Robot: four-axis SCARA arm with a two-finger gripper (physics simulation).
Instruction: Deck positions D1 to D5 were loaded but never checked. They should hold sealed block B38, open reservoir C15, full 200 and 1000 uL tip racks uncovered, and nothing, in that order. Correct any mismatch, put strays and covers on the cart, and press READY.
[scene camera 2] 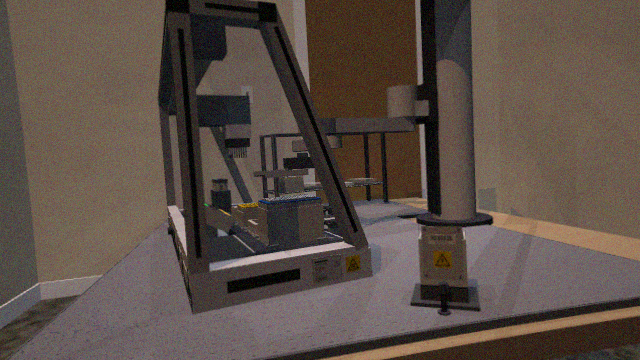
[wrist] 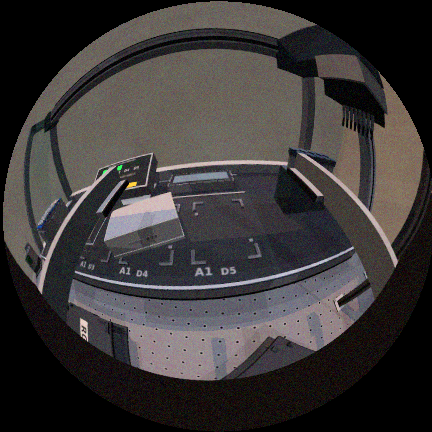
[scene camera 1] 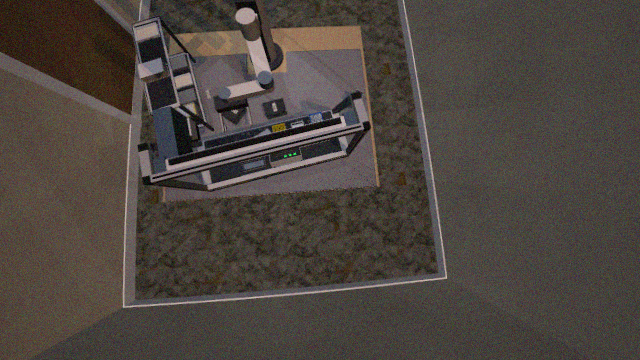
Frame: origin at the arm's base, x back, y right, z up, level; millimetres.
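Seen in the pictures: gripper, fingertip midpoint: (scene camera 2: 259, 174) (wrist: 205, 160) (scene camera 1: 238, 128); arm's base at its link origin: (scene camera 2: 453, 222) (scene camera 1: 267, 57).
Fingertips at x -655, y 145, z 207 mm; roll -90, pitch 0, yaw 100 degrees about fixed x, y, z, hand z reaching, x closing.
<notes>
Offsets run from my fingertips to a thing's middle. "*": to the spot under its first point. Level surfaces: height alone.
My gripper (scene camera 1: 236, 117) (scene camera 2: 260, 174) (wrist: 205, 160) is open, its fingers wide apart over the deck with nothing between them. A pale grey box @(dx -37, dy -124, dz -113 mm) (wrist: 145, 225) stands at D4, beside and partly behind the left finger in the wrist view; its label is unreadable. The D5 marks frame bare deck @(dz -136 mm) (wrist: 220, 225). A blue-topped rack (scene camera 1: 316, 118) (scene camera 2: 292, 220) stands at the deck end far from D5. A yellow-topped rack (scene camera 1: 278, 128) (scene camera 2: 247, 206) stands nearer D4, with a whitish item @(dx +7, dy -360, dz -121 mm) (scene camera 1: 297, 123) between them. The status panel (scene camera 1: 286, 157) (wrist: 131, 170) shows green lights and an amber patch.
A multichannel pipette head (scene camera 2: 237, 135) (wrist: 345, 75) hangs above the deck. A dark block @(* dx -104, dy +137, dz -83 mm) (wrist: 295, 190) stands behind the right finger. The shelved cart @(dx +340, dy +389, dz -16 mm) (scene camera 1: 177, 41) (scene camera 2: 366, 167) holds pale items. A dark labelled box @(dx +205, dy -198, dz -166 mm) (scene camera 1: 274, 107) (wrist: 95, 325) sits on the bench in front of the deck.
</notes>
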